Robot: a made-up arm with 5 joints.
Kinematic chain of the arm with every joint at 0, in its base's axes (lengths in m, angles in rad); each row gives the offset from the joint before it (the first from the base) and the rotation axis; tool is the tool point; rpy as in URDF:
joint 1: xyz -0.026 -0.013 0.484 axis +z
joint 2: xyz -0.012 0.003 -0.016 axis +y
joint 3: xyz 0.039 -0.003 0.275 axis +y
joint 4: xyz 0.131 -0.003 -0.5 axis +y
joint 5: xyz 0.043 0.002 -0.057 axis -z
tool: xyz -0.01 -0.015 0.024 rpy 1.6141 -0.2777 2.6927
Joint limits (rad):
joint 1: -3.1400..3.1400
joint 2: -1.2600..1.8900
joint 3: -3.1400..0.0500
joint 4: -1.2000..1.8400
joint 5: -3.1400..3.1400
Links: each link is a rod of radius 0.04 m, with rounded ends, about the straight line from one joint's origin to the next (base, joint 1, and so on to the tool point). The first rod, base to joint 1, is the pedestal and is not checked.
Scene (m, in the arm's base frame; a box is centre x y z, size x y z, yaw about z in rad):
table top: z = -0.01
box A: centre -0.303 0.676 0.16 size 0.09 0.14 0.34 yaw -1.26
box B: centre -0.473 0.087 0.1 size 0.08 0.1 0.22 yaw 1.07
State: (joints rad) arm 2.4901 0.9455 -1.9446 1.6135 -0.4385
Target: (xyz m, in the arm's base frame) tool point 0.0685 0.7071 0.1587
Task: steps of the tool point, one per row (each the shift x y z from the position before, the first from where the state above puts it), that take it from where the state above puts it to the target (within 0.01 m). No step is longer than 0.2 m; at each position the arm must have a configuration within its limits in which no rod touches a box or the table.
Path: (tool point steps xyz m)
1: 0.1153 0.1144 0.0966
2: 0.1429 0.0752 0.0951
3: 0.1563 0.0295 0.0920
4: 0.0560 0.0520 -0.1203
5: 0.0657 0.0252 -0.1283
6: 0.0692 -0.0044 -0.1321
7: 0.0654 -0.0349 -0.1311

